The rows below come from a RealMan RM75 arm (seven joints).
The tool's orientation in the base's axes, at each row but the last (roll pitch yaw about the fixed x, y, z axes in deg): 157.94 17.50 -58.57; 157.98 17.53 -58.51; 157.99 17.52 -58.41; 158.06 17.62 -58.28; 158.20 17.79 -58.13; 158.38 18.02 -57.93; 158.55 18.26 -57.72; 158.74 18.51 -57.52; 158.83 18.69 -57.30
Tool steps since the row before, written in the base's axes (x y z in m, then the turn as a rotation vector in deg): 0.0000 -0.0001 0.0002 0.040 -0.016 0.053; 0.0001 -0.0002 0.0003 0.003 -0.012 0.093; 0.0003 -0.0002 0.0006 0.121 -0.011 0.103; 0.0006 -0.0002 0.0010 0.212 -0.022 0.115; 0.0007 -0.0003 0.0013 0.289 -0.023 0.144; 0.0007 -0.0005 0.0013 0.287 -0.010 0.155; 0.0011 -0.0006 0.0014 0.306 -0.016 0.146; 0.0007 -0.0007 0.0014 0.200 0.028 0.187; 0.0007 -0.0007 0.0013 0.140 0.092 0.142
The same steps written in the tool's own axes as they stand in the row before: 0.0000 0.0001 -0.0002 0.017 -0.001 -0.066; 0.0001 0.0002 -0.0003 -0.017 0.038 -0.084; 0.0001 0.0001 -0.0007 0.038 -0.045 -0.148; 0.0002 0.0000 -0.0012 0.089 -0.101 -0.201; 0.0002 0.0001 -0.0015 0.120 -0.146 -0.263; 0.0004 0.0002 -0.0015 0.105 -0.149 -0.271; 0.0006 0.0000 -0.0018 0.122 -0.162 -0.272; 0.0005 0.0004 -0.0016 0.020 -0.097 -0.257; 0.0005 0.0004 -0.0015 -0.047 -0.108 -0.185
